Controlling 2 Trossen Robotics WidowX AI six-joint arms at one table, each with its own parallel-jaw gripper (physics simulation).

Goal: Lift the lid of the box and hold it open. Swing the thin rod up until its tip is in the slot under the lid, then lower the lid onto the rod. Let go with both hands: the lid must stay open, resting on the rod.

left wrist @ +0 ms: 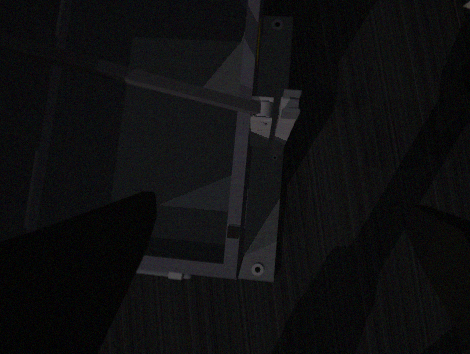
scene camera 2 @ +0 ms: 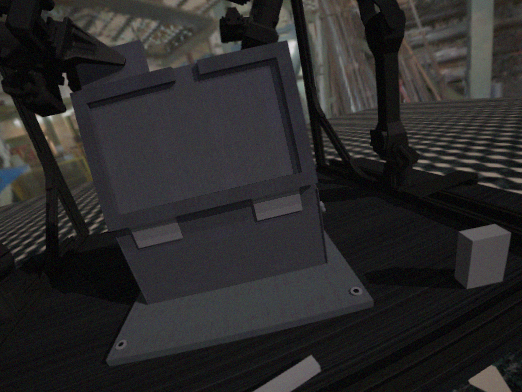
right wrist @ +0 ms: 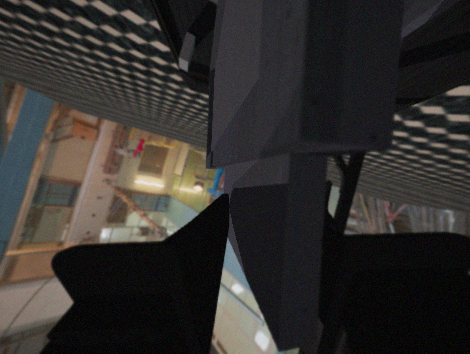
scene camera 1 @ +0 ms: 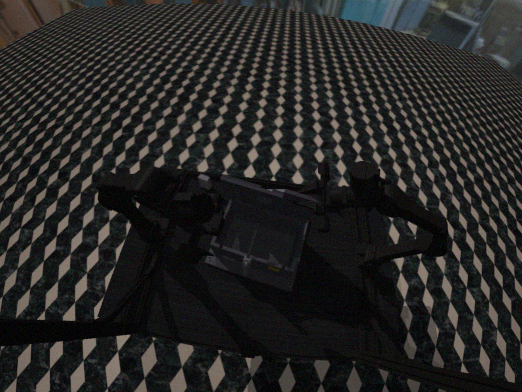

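Where they show: left gripper, fingertip midpoint: (left wrist: 280, 210) (scene camera 1: 218, 240); right gripper, fingertip midpoint: (scene camera 2: 127, 66) (right wrist: 244, 199) (scene camera 1: 293, 198); left arm's base at its link origin: (scene camera 2: 398, 183) (scene camera 1: 155, 238); right arm's base at its link origin: (scene camera 2: 7, 313) (scene camera 1: 364, 264).
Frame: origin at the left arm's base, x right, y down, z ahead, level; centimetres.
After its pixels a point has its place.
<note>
The grey box (scene camera 1: 251, 269) {x 6.5, y 0.7, z 43.1 cm} (scene camera 2: 228, 253) {x -14.2, y -5.5, z 46.3 cm} stands on a flat base plate (scene camera 2: 240, 309) {x -19.9, y 0.7, z 47.1 cm}. Its lid (scene camera 1: 267, 187) (scene camera 2: 189, 132) {x -12.0, y -24.6, z 46.6 cm} (right wrist: 269, 88) is raised steeply. My right gripper (scene camera 1: 321, 199) (right wrist: 244, 199) {x -7.2, y -35.5, z 52.4 cm} is shut on the lid's tab (scene camera 2: 132, 54) {x -8.2, y -36.7, z 51.2 cm} (right wrist: 272, 218) {x -7.0, y -35.3, z 58.7 cm} at the lid's free edge and holds the lid up. My left gripper (scene camera 1: 199, 243) is open and empty, hanging over the left side of the open box. In the left wrist view the thin rod (left wrist: 191, 92) {x 1.3, y -19.1, z 42.1 cm} lies low across the box interior, hinged at a pale pivot (left wrist: 265, 110) {x 6.7, y -16.0, z 41.1 cm} on the box wall.
The box sits on a dark mat (scene camera 1: 220, 323) {x 28.6, y 1.9, z 34.1 cm} (scene camera 2: 407, 330) {x -32.5, y 1.9, z 29.2 cm} over a checkered table (scene camera 1: 259, 78). A pale flat strip (scene camera 2: 290, 375) {x -31.9, y 0.9, z 44.1 cm} lies on the mat behind the box. The left arm's post (scene camera 2: 389, 97) {x -1.3, y -21.8, z 2.9 cm} stands at the back right in scene camera 2.
</note>
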